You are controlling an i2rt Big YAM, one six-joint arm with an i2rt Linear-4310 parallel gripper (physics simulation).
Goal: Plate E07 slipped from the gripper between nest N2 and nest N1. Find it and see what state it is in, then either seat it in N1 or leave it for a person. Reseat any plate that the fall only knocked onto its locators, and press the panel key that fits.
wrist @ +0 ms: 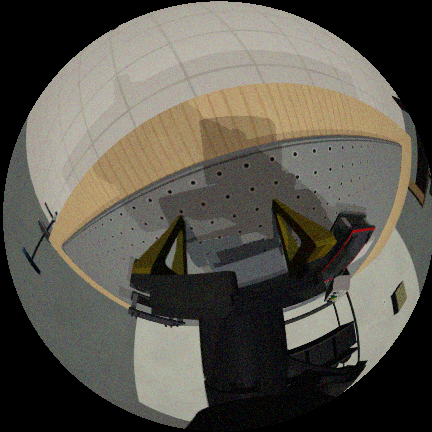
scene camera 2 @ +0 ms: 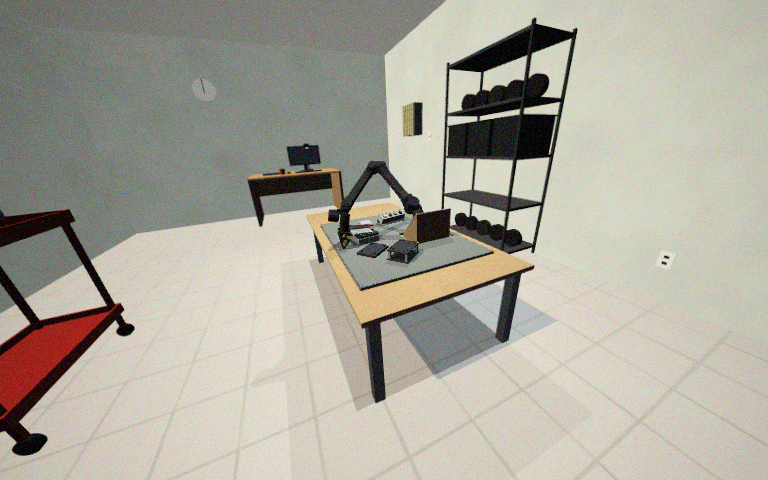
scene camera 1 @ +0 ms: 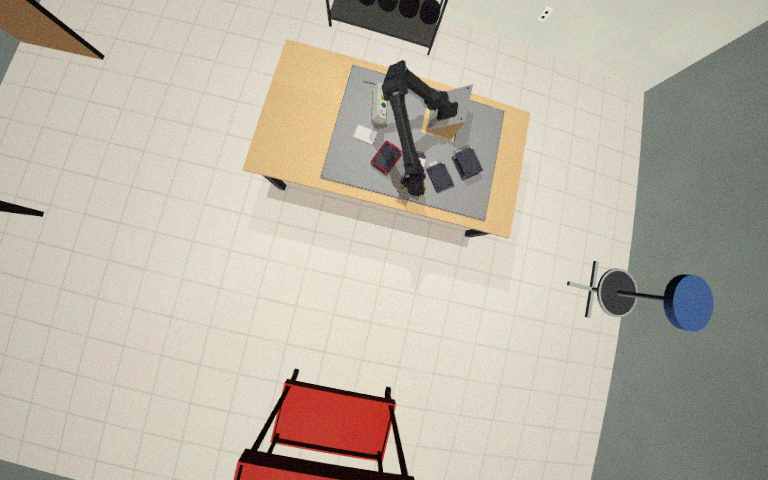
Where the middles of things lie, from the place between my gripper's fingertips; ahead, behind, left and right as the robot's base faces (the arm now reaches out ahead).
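Here is where my hand is: 30 mm below the red-framed dark plate (wrist: 340,257), and 180 mm to the left of it, while also being 170 mm past it.
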